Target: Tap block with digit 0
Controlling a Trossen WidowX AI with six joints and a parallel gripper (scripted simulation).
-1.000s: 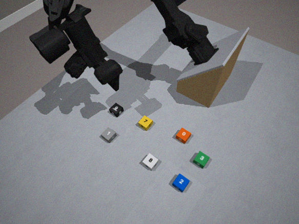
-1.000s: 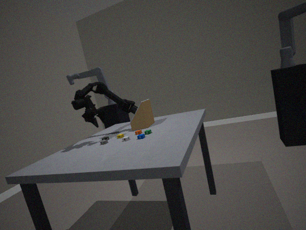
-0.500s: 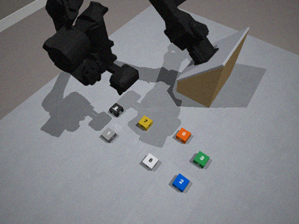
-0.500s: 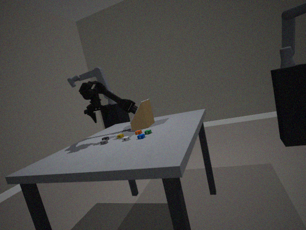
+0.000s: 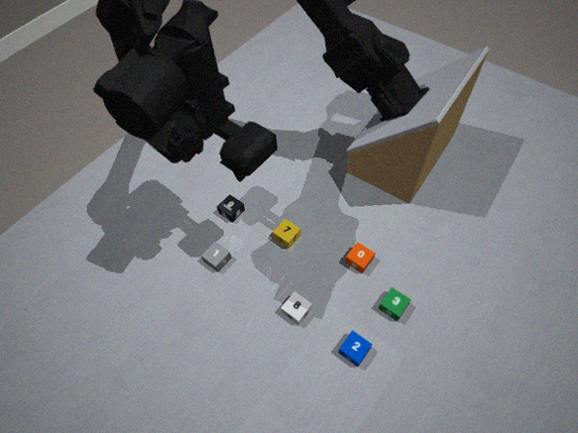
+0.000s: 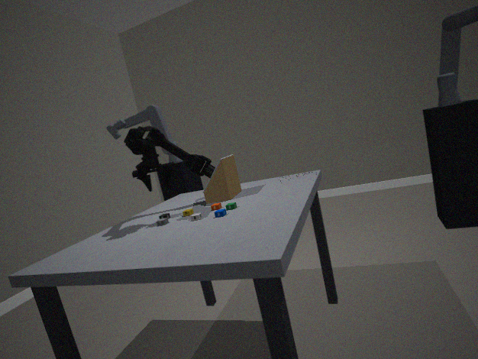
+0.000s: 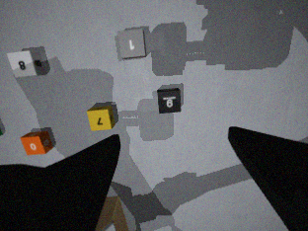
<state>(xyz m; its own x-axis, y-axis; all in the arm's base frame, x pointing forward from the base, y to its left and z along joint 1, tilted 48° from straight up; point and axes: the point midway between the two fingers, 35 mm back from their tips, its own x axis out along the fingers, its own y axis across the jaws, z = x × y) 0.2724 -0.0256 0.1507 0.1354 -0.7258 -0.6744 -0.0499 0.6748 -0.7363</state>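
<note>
My gripper tip is 70 mm past the orange block, 210 mm to the right of it and 120 mm above it. Round my gripper tip: yellow block 20 mm behind, 100 mm to the left, 120 mm below; black block 10 mm to the right, 120 mm below; grey block 80 mm ahead, 40 mm to the left, 120 mm below.
</note>
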